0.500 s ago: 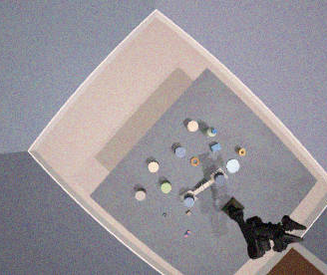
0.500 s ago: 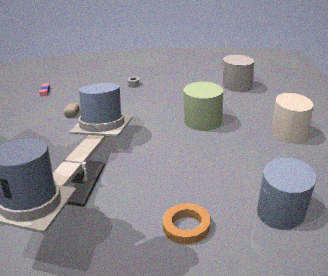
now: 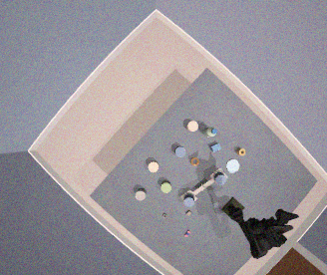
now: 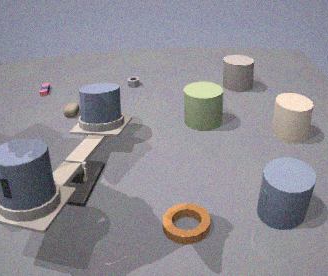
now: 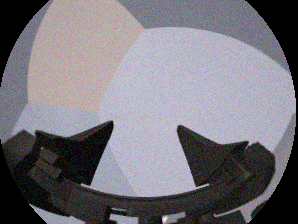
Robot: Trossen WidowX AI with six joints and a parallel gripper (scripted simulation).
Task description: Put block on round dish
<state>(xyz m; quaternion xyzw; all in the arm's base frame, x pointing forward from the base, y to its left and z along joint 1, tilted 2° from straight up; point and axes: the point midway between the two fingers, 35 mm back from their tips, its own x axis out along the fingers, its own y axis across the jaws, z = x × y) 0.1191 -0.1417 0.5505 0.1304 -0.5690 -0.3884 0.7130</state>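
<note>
The pale grey block lies 55 cm below my gripper tip, 32 cm to the left of it and 16 cm ahead of it. From my gripper tip the other things lie so: balance beam (55 cm below, 19 cm to the left, 16 cm ahead); then balance (57 cm below, 19 cm to the left, 16 cm ahead); then pale blue round dish (59 cm below, 11 cm ahead, 7 cm to the right).
</note>
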